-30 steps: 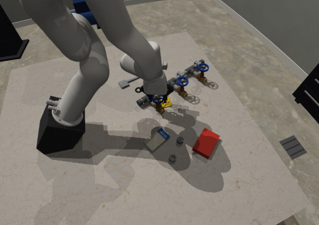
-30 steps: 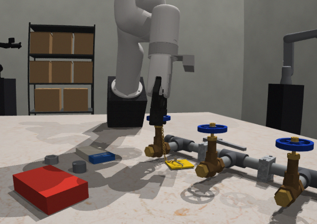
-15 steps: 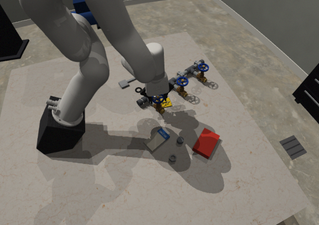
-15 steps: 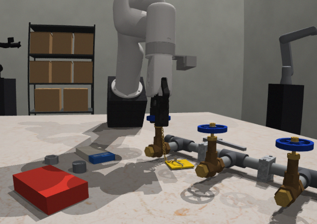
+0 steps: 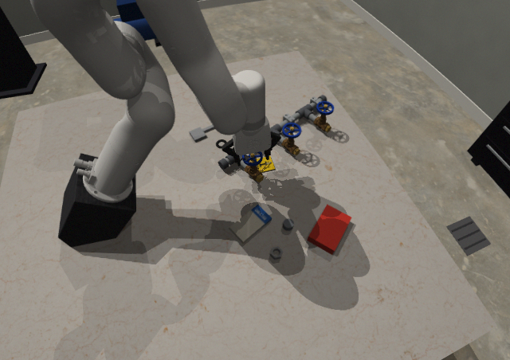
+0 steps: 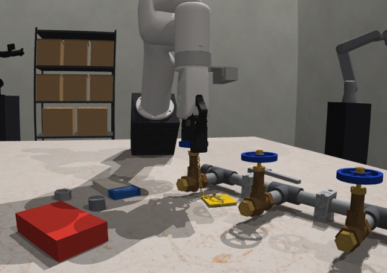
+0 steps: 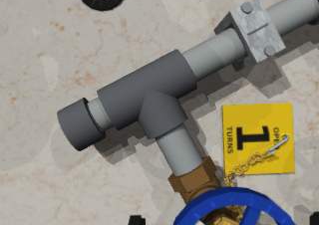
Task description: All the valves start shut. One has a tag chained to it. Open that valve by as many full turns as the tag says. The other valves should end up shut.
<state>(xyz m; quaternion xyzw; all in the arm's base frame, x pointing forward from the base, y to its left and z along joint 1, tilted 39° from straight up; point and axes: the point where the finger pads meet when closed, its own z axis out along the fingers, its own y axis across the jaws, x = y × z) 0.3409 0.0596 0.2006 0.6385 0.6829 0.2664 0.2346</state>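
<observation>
Now: hand 6 cm short of the yellow tag, 5 cm to the right of it and 10 cm above it. The rest, counted from my hand: grey paddle: 13 cm behind, 23 cm to the left, 10 cm below; blue-labelled grey pack: 3 cm behind, 16 cm to the right, 10 cm below; grey nut: 2 cm ahead, 26 cm to the right, 10 cm below.
</observation>
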